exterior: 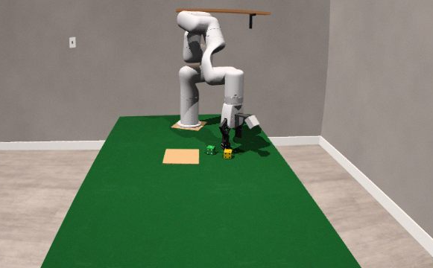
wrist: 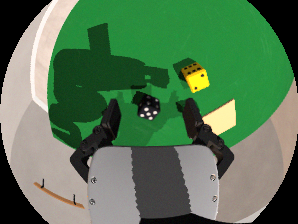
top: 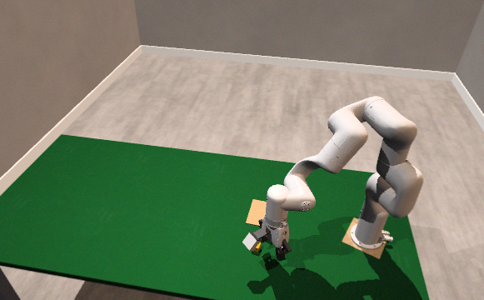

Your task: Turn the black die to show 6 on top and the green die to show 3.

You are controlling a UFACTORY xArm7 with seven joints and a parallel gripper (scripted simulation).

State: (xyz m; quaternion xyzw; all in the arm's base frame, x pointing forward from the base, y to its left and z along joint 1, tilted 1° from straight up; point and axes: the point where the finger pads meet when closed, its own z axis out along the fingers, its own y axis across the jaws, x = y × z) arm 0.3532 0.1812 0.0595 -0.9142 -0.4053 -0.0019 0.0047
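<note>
Now: the black die 40 mm below my hand, 30 mm behind it and 20 mm to the right of it. From my hand the other things lie so: green die (90 mm to the right, 40 mm below, 20 mm ahead); then tan mat (210 mm to the right, 60 mm below, 60 mm ahead); then yellow die (70 mm ahead, 40 mm below, 20 mm to the right).
</note>
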